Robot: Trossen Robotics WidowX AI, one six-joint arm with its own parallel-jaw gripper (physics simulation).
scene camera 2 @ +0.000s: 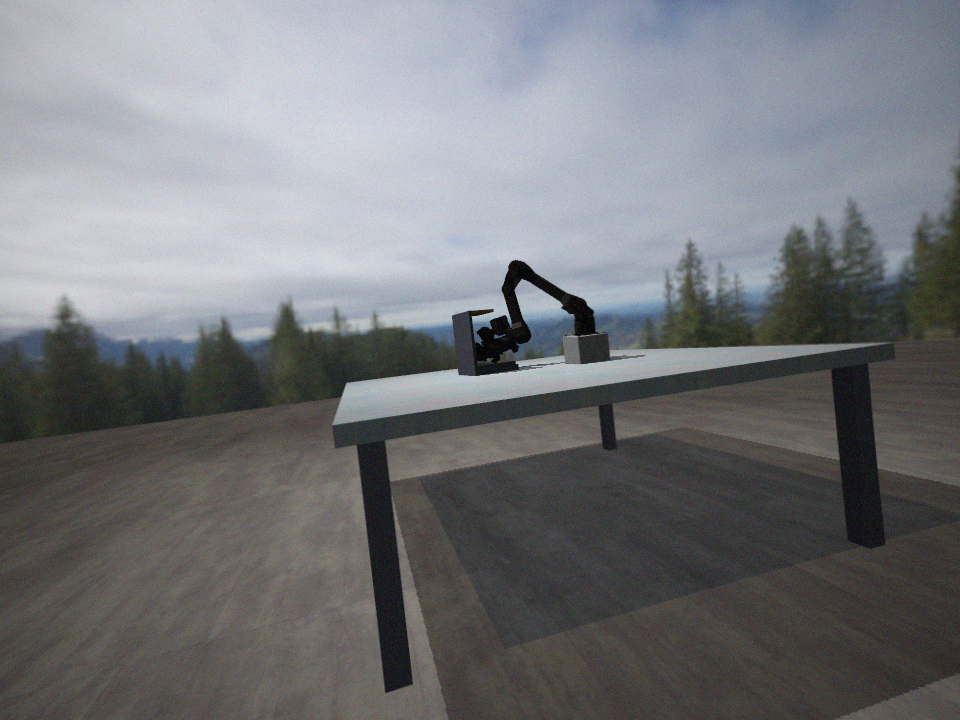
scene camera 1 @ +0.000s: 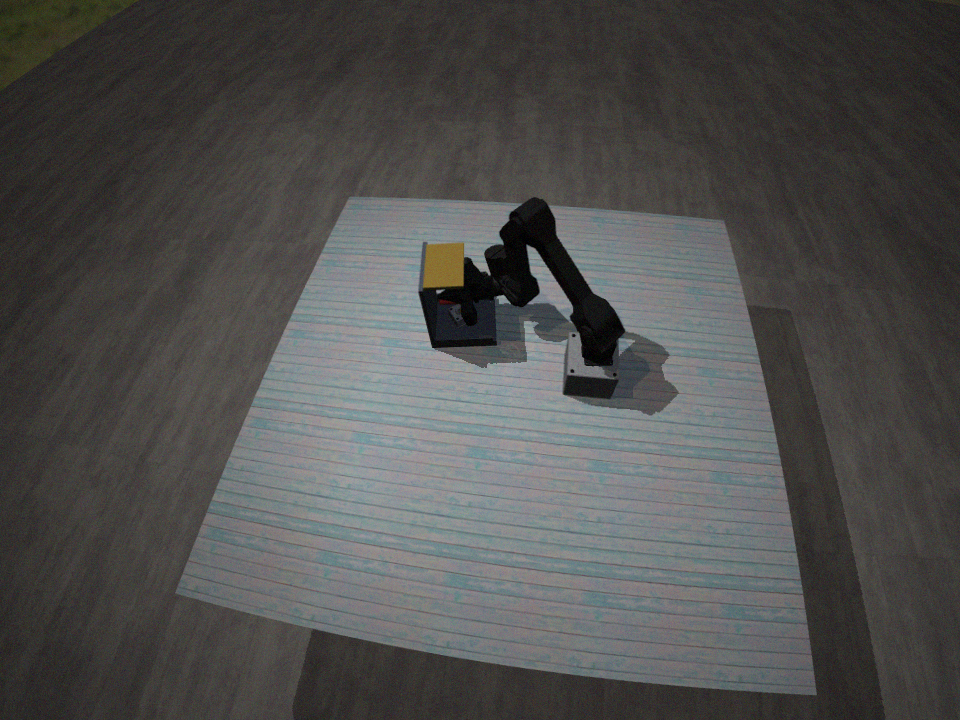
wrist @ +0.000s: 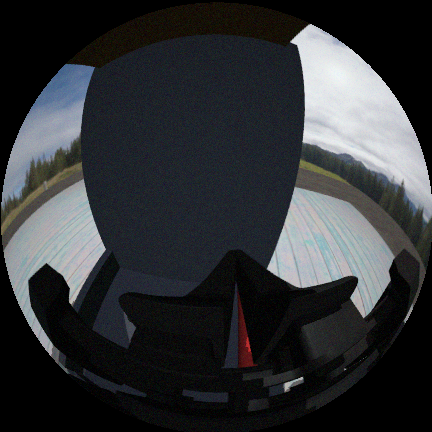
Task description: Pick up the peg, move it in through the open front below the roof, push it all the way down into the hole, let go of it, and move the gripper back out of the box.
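Frame: origin at the arm's base, x left, y back, z up, level; centimetres.
Where they show: gripper, between the fingertips: (scene camera 1: 438,296) (wrist: 234,255); arm's base, origin of its link: (scene camera 2: 586,334) (scene camera 1: 597,353).
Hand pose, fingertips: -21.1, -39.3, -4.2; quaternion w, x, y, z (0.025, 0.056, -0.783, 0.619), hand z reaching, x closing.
Each offset is from my fingertips to the top centre of the thing, as dx, dy, dz. Level surfaces: height alone.
The box has a yellow roof @[+4.4, +6.9, +16.8] (scene camera 1: 443,265) (scene camera 2: 483,311) (wrist: 200,20), a tall dark back wall (scene camera 1: 429,319) (scene camera 2: 464,344) (wrist: 195,150) and a dark floor @[dz -4.9] (scene camera 1: 465,334). My gripper (scene camera 1: 457,299) (scene camera 2: 483,356) (wrist: 234,255) is inside the box below the roof, low down, with its fingertips together and nothing between them. A red piece, which looks like the peg @[-1.7, +3.7, -3.5] (scene camera 1: 446,301) (wrist: 245,347), shows in part behind the fingers, low in the box; the rest is hidden. A light plate @[+3.5, +6.1, -1.6] (scene camera 1: 455,314) lies on the box floor, partly covered by the gripper; its hole cannot be made out.
The arm's grey base block (scene camera 1: 590,379) (scene camera 2: 586,348) stands to the right of the box in both scene views. Box and base stand on the pale striped table top @[dz -5.7] (scene camera 1: 496,496) (scene camera 2: 434,399). The roof hangs over the gripper, and the back wall stands in front of it.
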